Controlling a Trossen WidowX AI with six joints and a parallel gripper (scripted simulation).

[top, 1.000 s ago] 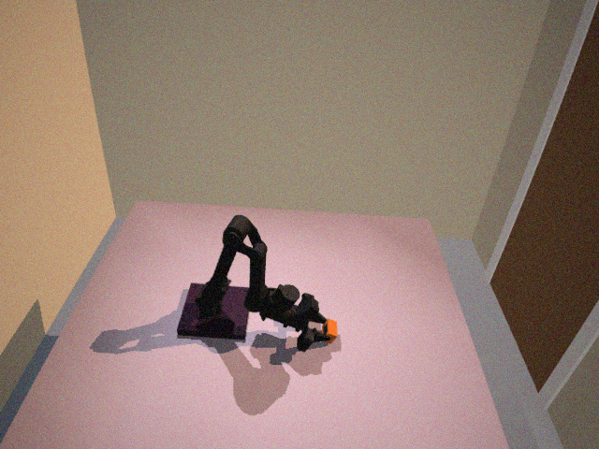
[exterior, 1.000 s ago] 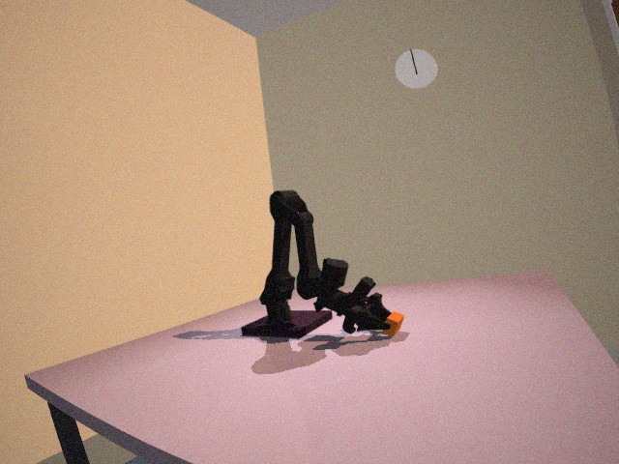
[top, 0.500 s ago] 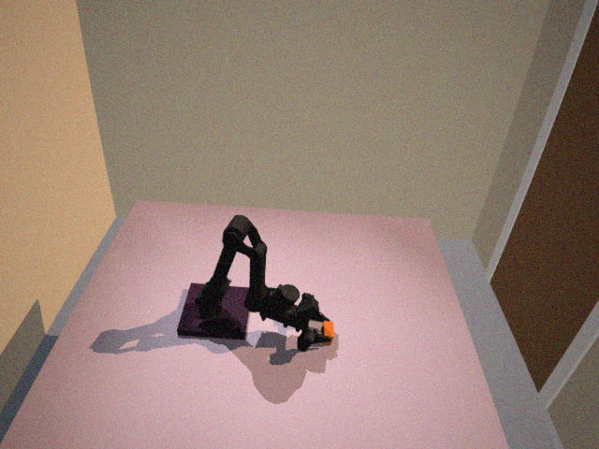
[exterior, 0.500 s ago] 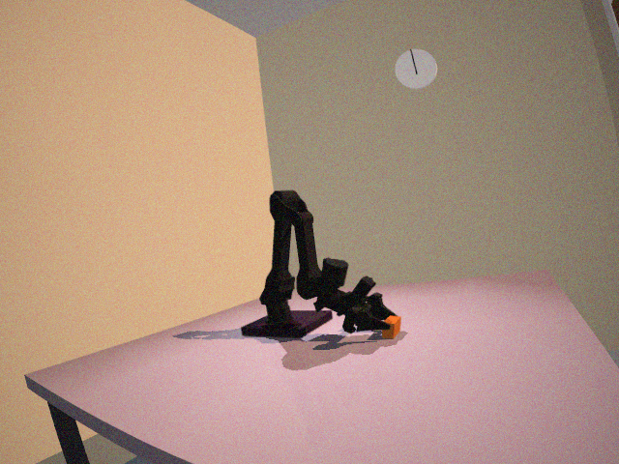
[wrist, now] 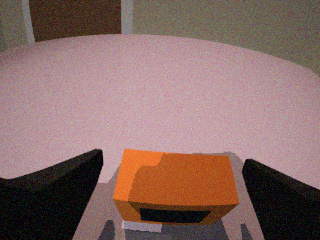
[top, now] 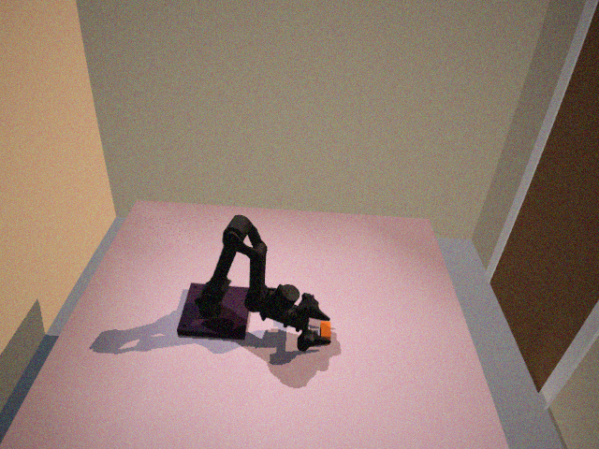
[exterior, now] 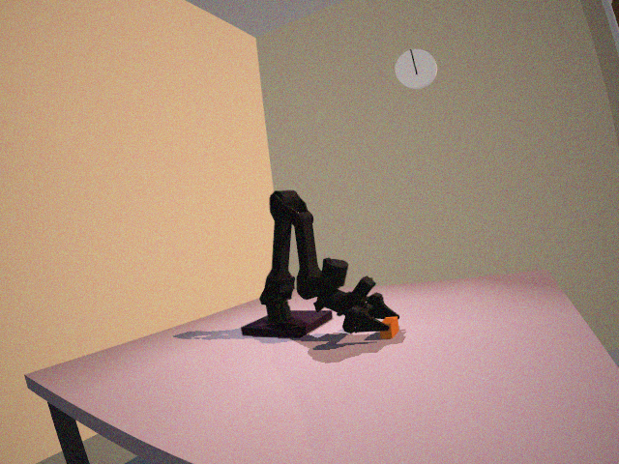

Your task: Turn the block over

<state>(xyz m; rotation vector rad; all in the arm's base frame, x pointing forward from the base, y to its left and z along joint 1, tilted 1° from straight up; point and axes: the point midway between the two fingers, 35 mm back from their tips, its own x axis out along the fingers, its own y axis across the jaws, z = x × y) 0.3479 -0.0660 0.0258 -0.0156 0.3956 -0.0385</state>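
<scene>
The block lies 20 mm behind my gripper tip and 10 mm below it.
</scene>
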